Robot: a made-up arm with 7 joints. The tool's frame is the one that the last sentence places. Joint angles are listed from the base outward.
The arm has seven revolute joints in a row. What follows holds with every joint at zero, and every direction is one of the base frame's. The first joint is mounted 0.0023 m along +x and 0.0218 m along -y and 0.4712 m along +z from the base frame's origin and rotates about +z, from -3.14 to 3.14 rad. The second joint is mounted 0.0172 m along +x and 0.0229 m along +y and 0.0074 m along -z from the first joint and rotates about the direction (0, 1, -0.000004), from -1.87 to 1.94 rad. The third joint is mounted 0.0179 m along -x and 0.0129 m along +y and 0.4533 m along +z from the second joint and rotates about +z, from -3.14 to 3.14 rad. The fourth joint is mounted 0.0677 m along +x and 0.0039 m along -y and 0.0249 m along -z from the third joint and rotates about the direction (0, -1, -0.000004), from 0.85 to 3.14 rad. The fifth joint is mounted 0.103 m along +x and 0.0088 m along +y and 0.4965 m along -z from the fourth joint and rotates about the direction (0, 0.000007, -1), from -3.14 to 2.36 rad. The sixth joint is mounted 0.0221 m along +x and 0.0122 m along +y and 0.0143 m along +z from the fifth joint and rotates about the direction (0, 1, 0.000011), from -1.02 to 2.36 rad. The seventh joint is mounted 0.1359 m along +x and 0.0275 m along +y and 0.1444 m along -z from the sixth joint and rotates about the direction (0, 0.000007, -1), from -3.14 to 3.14 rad. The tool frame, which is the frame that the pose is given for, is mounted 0.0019 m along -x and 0.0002 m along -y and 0.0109 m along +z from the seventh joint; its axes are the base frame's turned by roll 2.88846, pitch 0.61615 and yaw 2.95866 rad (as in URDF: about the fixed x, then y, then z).
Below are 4 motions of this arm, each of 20 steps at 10 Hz.
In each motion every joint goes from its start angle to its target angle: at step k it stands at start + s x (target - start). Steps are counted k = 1, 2, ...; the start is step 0. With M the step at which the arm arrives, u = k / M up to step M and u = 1 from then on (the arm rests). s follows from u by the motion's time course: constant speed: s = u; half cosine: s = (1 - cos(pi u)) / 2; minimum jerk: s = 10 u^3 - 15 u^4 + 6 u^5.
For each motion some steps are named. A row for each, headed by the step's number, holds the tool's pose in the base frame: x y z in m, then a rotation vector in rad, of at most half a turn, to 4 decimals.
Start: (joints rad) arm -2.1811 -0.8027 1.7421 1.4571 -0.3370 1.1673 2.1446
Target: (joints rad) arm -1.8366 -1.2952 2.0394 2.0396 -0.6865 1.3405 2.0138
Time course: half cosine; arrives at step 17
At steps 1, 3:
1: 0.8405 -0.1279 0.6173 1.4364 0.4083 -1.1154
3: 0.8567 -0.0819 0.6105 1.3606 0.4427 -1.0903

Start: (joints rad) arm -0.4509 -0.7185 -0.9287 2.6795 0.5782 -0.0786 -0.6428
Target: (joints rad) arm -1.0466 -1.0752 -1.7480 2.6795 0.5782 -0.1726 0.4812
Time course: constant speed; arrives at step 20
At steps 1, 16, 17, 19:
1: -0.6694 0.2406 1.2652 -0.1128 -0.8837 -1.3672
16: -0.6011 0.6950 0.9798 -0.4052 -1.5700 -1.4739
17: -0.5830 0.7232 0.9593 -0.4475 -1.6098 -1.4738
19: -0.5420 0.7772 0.9182 -0.5399 -1.6841 -1.4709

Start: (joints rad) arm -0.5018 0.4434 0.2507 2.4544 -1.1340 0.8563 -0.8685
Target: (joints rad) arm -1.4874 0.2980 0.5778 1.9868 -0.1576 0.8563 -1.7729
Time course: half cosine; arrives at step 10
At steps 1, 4, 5, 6, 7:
1: 0.7868 -0.2705 1.1876 -1.1217 1.7994 -1.2374
4: 0.7208 -0.4430 1.1541 -1.1590 2.0226 -0.9801
5: 0.6753 -0.5169 1.1380 -1.1645 2.0872 -0.8533
6: 0.6225 -0.5840 1.1215 -1.1632 2.1251 -0.7338
7: 0.5695 -0.6385 1.1062 -1.1569 2.1384 -0.6373

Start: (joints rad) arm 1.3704 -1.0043 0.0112 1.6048 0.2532 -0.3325 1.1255
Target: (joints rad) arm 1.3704 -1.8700 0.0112 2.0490 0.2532 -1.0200 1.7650
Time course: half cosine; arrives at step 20
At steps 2, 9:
2: -0.0992 -0.3263 1.3660 0.9266 -0.2177 2.6432
9: -0.1741 -0.7200 1.1036 -0.8968 1.1949 -2.5604

